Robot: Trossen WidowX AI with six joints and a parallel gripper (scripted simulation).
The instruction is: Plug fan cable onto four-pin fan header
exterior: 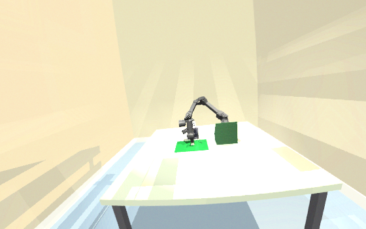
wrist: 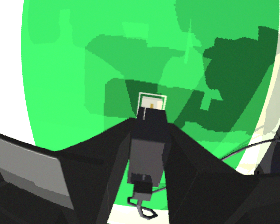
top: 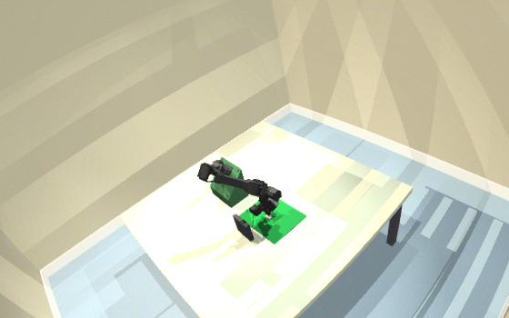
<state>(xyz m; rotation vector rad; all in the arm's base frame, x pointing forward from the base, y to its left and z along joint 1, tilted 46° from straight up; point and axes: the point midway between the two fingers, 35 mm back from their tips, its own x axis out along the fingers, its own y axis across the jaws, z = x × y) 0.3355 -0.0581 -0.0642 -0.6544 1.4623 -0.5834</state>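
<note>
The white four-pin header is 4 cm below my gripper tip and 1 cm behind it. From my gripper tip the other things lie so: dark fan plug: 1 cm behind, 1 cm above; green circuit board: 5 cm below, 1 cm to the left; dark fan: 16 cm to the right, 2 cm above, 1 cm behind.
</note>
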